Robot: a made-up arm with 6 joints. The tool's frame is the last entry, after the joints.
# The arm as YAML. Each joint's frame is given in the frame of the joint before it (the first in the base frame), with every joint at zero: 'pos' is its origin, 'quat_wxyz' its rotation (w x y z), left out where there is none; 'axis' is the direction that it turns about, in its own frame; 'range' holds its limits. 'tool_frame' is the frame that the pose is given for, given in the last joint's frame.
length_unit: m
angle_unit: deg
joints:
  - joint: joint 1
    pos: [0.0, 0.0, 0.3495]
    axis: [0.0, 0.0, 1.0]
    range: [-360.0, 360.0]
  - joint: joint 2
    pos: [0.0, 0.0, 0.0]
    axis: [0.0, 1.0, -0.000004]
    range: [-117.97, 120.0]
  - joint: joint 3
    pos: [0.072, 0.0, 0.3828]
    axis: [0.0, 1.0, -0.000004]
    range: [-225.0, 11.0]
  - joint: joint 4
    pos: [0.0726, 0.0, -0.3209]
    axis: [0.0, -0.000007, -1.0]
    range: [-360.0, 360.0]
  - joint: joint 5
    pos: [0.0, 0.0, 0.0]
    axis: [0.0, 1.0, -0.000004]
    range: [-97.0, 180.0]
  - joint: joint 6
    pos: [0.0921, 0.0, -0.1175]
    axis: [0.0, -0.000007, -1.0]
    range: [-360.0, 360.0]
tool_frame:
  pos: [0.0, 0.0, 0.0]
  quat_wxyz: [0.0, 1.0, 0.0, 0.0]
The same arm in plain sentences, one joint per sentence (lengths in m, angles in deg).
The arm has six revolute joints in a row. What follows holds with every joint at zero, and every direction is one of the base frame's.
Joint 1 is mounted 0.3495 m along +z from the base frame's origin and turns about +z, from -360 to 360 deg.
Joint 2 is mounted at the same point as joint 1 and turns about +y, from -117.97 to 120 deg.
Joint 3 is mounted 0.072 m along +x and 0.3828 m along +z from joint 2 and turns about +y, from -225 to 11 deg.
Joint 4 is mounted 0.0726 m along +x and 0.3209 m along -z from joint 3 and turns about -z, from -360 to 360 deg.
Joint 5 is mounted at the same point as joint 4 and turns about +y, from -97 to 180 deg.
Joint 6 is mounted 0.0921 m along +x and 0.1175 m along -z from joint 5 and turns about -z, from -360 to 360 deg.
The tool frame, which is the frame that the pose is given for, is mounted at the same point as joint 6; its axes are the base frame's turned by roll 180, pitch 0 and yaw 0 deg (as in URDF: about the fixed x, then y, then z).

